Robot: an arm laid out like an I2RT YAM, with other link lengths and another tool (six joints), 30 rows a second.
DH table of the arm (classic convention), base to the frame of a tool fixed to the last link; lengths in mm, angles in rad. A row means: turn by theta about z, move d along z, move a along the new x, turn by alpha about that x. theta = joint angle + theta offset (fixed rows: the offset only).
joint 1: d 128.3; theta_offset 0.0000; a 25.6; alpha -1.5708
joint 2: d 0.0; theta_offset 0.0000; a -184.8; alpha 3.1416
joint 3: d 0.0; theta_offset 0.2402; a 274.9; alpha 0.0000
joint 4: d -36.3; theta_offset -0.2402; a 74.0; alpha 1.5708
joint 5: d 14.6; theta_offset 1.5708; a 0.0; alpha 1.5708
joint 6: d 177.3; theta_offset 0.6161; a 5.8; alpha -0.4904
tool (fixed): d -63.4; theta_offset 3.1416; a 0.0; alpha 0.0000
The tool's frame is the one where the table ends.
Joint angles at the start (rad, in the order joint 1, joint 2, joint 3, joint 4, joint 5, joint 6): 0.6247 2.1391 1.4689 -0.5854 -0.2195 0.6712
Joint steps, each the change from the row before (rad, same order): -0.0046 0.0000 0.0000 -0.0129 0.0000 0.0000; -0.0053 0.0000 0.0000 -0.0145 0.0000 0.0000; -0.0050 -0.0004 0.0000 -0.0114 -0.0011 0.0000; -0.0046 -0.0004 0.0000 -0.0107 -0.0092 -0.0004; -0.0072 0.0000 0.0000 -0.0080 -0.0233 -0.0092; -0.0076 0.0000 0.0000 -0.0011 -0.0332 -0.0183; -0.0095 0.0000 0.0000 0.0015 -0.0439 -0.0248; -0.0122 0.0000 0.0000 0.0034 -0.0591 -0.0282; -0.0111 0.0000 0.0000 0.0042 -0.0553 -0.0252; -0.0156 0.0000 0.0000 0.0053 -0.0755 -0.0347; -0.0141 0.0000 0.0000 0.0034 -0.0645 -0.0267; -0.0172 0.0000 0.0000 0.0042 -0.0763 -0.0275
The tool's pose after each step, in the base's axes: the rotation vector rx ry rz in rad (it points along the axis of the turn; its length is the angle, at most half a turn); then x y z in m. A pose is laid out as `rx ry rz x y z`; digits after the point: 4 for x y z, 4 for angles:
-2.1300 -1.2020 -0.0463 0.3249 0.2727 -0.0241
-2.1379 -1.1917 -0.0310 0.3241 0.2694 -0.0248
-2.1433 -1.1826 -0.0196 0.3236 0.2667 -0.0251
-2.1401 -1.1727 -0.0068 0.3225 0.2650 -0.0254
-2.1203 -1.1682 0.0060 0.3216 0.2643 -0.0257
-2.0852 -1.1742 0.0126 0.3215 0.2656 -0.0255
-2.0371 -1.1842 0.0164 0.3218 0.2676 -0.0248
-1.9735 -1.1923 0.0173 0.3220 0.2707 -0.0236
-1.9139 -1.1988 0.0147 0.3224 0.2736 -0.0220
-1.8326 -1.2071 0.0079 0.3229 0.2773 -0.0192
-1.7653 -1.2091 0.0001 0.3235 0.2798 -0.0164
-1.6877 -1.2061 -0.0124 0.3243 0.2823 -0.0124

